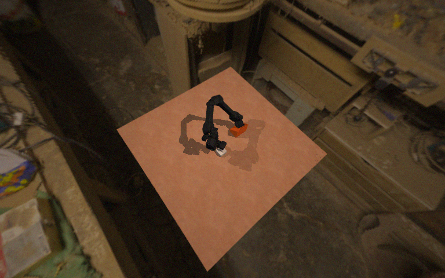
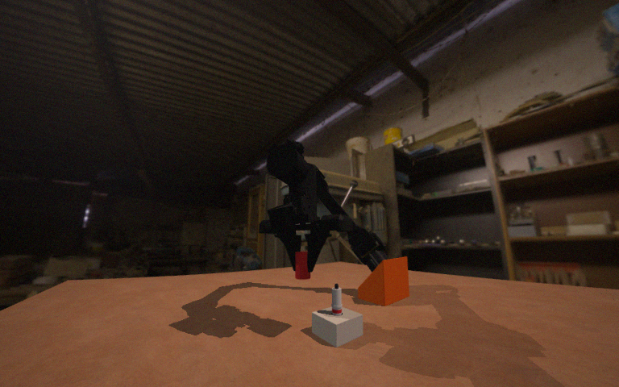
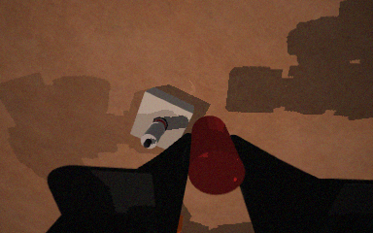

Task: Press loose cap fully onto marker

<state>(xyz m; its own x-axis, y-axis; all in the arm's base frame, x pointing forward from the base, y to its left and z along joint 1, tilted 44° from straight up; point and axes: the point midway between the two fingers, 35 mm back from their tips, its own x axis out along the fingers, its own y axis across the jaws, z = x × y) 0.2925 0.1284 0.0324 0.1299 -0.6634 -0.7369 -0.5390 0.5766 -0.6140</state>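
My gripper tip is 90 mm above the holder block, 50 mm past it and 40 mm to the right of it. The rest, counted from my gripper tip: marker cap (10 mm above).
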